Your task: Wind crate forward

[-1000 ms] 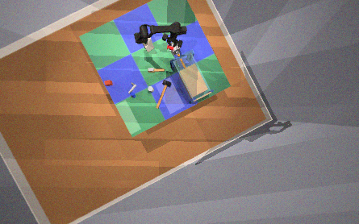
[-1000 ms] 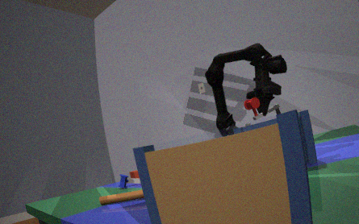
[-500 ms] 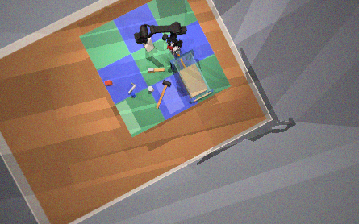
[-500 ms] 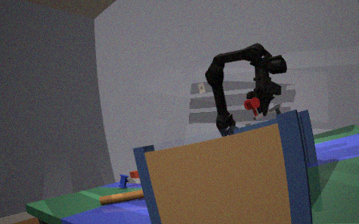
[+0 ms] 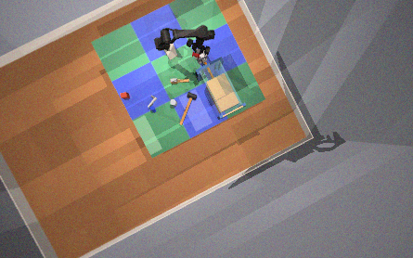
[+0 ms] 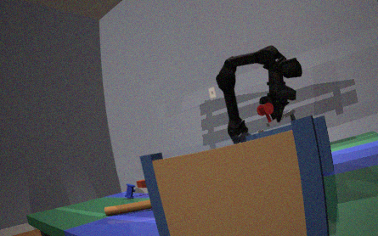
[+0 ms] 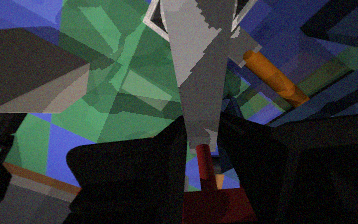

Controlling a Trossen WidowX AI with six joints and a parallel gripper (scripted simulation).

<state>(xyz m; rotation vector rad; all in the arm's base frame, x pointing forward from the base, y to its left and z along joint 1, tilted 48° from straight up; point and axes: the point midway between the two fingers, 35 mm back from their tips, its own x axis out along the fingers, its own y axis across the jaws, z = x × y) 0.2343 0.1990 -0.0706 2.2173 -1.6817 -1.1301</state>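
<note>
The red grip lies 30 mm ahead of my gripper tip, 20 mm to the right of it and 40 mm above it. The rest, counted from my gripper tip: blue-framed guard cubby 360 mm ahead, 30 mm to the left, 110 mm below; then winch 60 mm behind, 50 mm to the left, 150 mm below; then blue piece 150 mm ahead, 620 mm to the right, 150 mm below.
</note>
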